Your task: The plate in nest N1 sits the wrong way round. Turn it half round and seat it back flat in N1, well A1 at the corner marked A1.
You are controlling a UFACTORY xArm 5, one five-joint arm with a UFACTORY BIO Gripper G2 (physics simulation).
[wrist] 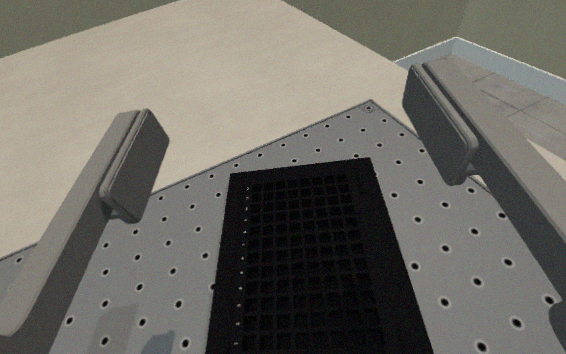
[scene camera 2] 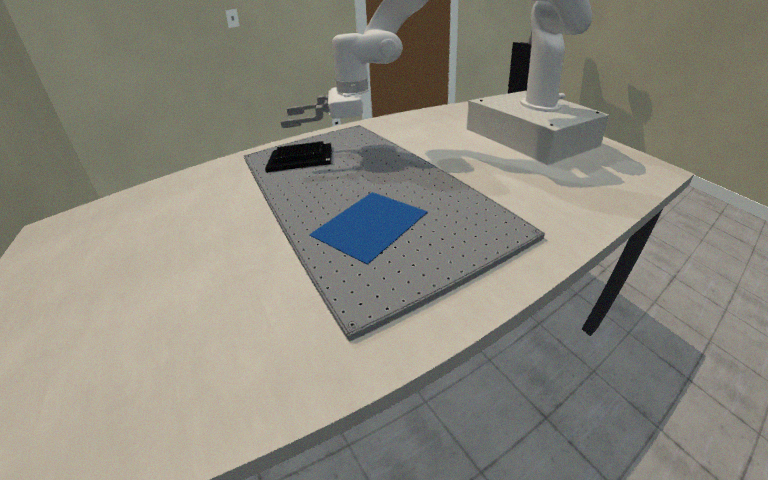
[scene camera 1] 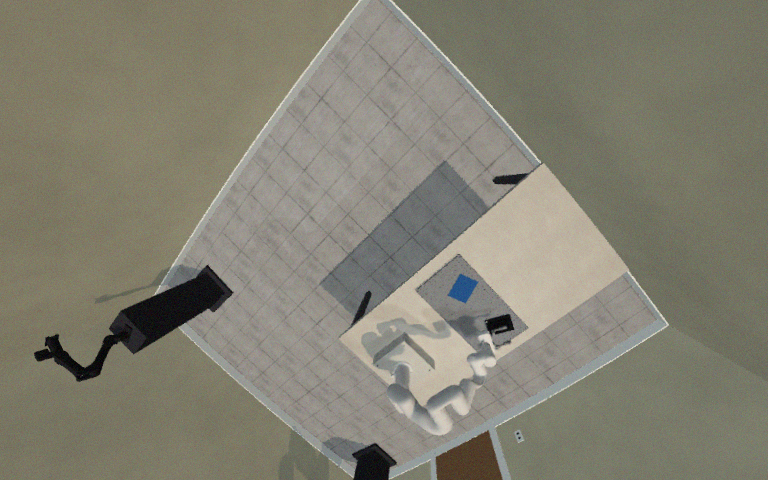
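A black well plate (scene camera 1: 499,320) (scene camera 2: 301,150) (wrist: 305,250) lies on the black nest at the back end of the grey board. It looks flat. Small white marks run down its left side in the wrist view; they are too small to read. Plate and nest blend in black, and the A1 corner mark cannot be made out. My gripper (scene camera 1: 502,335) (scene camera 2: 288,117) (wrist: 289,145) is open and empty. It hangs above the plate, its two fingers pointing level and apart from it, one to each side in the wrist view. The plate's near end is cut off there.
The grey perforated board (scene camera 1: 436,288) (scene camera 2: 453,226) (wrist: 450,275) lies on the pale table (scene camera 1: 557,243) (scene camera 2: 169,294) (wrist: 200,65). A blue rectangle (scene camera 1: 462,288) (scene camera 2: 368,227) lies on the board, towards its other end. The arm's box-shaped base (scene camera 1: 419,352) (scene camera 2: 509,127) stands beside the board.
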